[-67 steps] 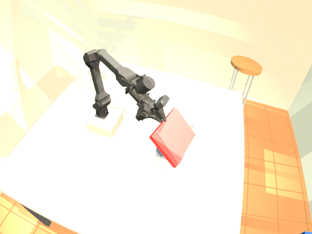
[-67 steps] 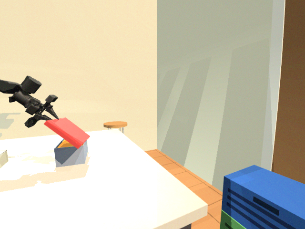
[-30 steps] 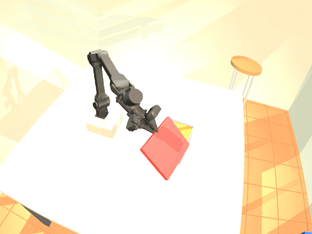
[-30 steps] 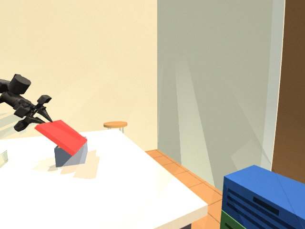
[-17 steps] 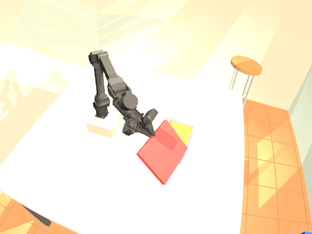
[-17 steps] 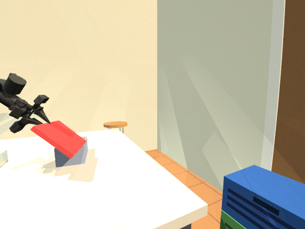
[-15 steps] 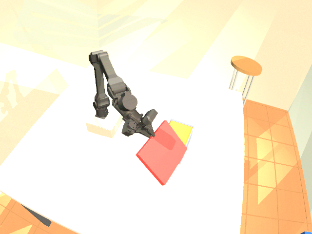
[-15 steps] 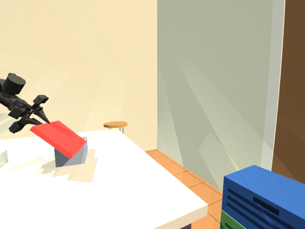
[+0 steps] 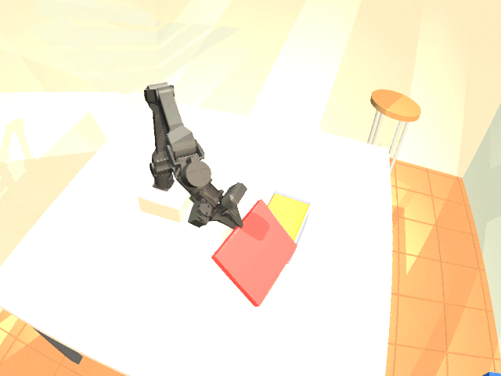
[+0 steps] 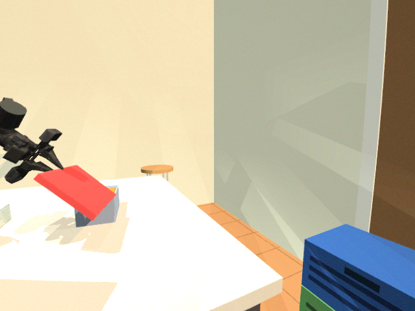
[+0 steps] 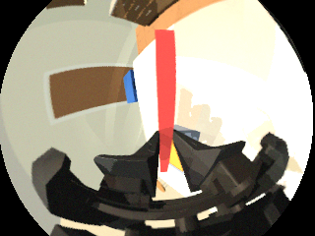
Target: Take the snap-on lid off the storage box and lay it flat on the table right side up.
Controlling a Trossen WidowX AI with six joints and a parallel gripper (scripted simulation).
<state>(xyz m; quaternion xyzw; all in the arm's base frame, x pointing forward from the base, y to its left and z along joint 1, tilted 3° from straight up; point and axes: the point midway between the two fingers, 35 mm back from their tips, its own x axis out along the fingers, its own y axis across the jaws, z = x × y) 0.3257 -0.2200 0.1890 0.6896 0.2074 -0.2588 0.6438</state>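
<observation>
My gripper tip is now 60 mm short of the red lid, 50 mm above it and 10 mm to the left of it. Also, from my gripper tip: storage box (200 mm to the left, 180 mm below, 80 mm ahead).
</observation>
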